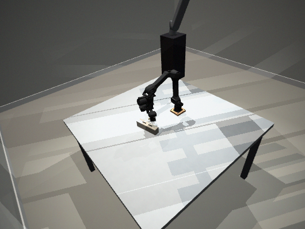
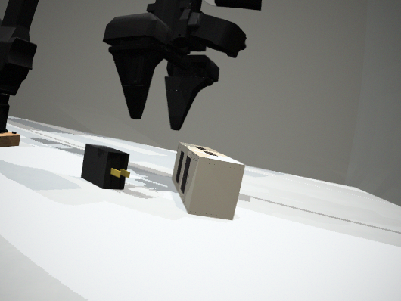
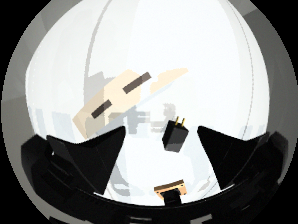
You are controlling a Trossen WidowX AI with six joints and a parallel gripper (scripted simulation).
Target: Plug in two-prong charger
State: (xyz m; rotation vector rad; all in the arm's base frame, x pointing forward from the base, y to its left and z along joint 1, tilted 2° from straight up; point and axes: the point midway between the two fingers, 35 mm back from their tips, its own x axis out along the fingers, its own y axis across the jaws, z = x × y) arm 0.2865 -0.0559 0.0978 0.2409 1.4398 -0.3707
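Now: the charger 40 mm behind my gripper tip, 20 mm to the right of it and 60 mm below it.
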